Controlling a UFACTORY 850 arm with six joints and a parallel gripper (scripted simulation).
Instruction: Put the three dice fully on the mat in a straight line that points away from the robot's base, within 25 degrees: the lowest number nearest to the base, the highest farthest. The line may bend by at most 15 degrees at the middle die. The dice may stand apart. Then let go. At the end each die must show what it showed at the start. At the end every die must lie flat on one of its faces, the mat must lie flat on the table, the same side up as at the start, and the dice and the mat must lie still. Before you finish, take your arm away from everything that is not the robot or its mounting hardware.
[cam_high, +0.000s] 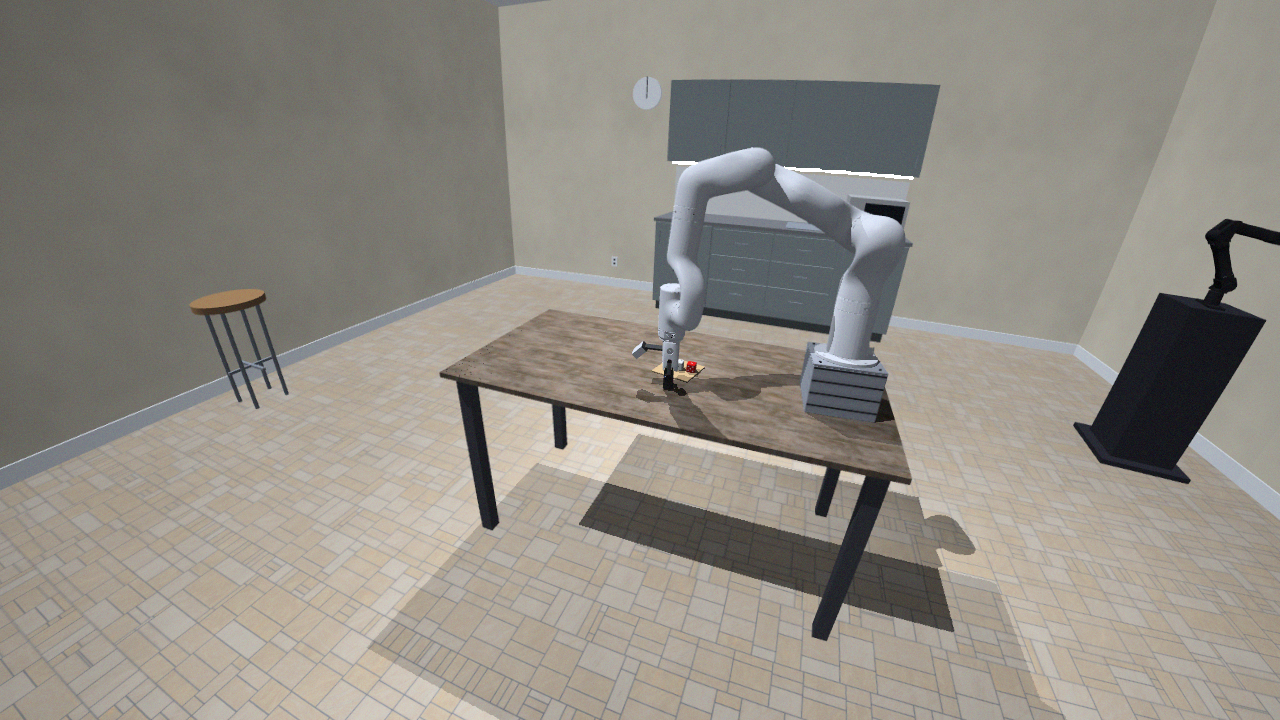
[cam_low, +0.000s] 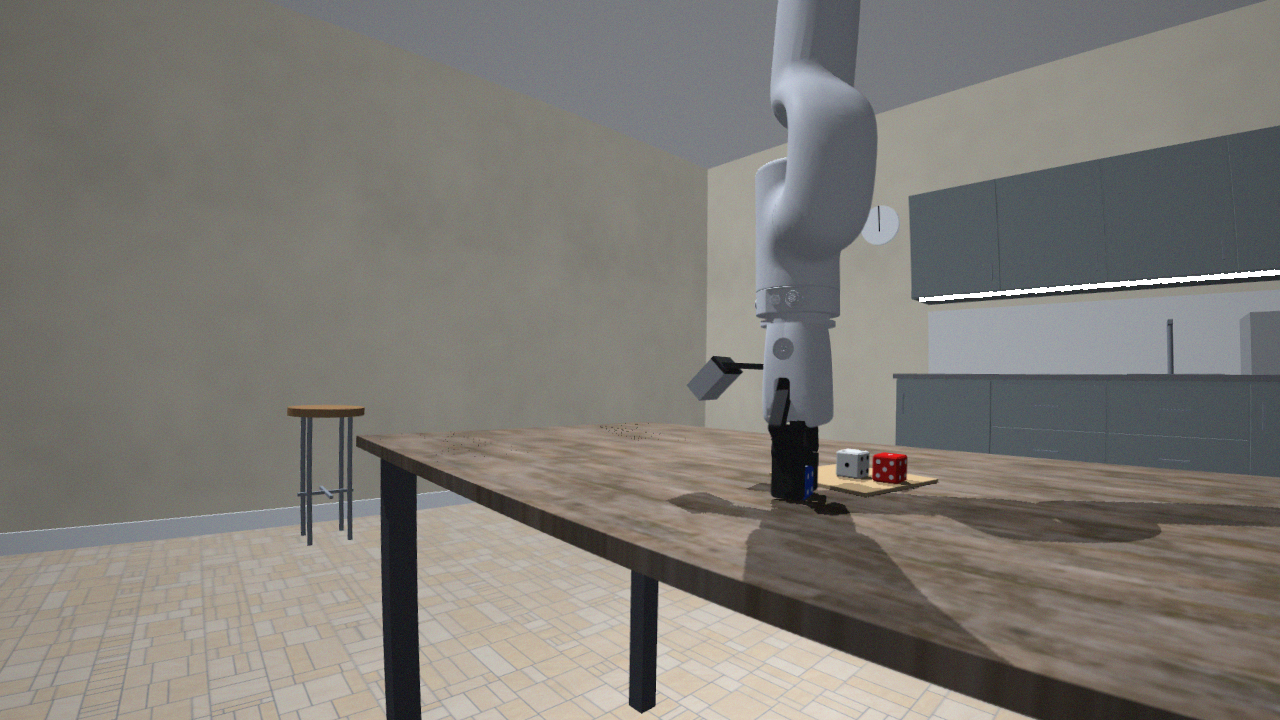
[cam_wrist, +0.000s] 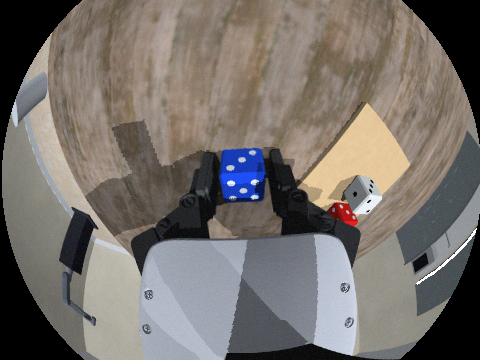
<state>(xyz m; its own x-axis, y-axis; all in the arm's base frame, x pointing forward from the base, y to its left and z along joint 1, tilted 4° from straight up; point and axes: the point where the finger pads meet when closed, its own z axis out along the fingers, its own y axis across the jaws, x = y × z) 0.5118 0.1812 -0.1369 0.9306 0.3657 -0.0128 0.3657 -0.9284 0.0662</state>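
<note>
The blue die lies 10 mm below my hand. Also, from my hand: red die: 140 mm to the right, 30 mm behind; then tan mat: 130 mm to the right, 20 mm below, 20 mm ahead; then white die: 130 mm to the right, 20 mm ahead.
</note>
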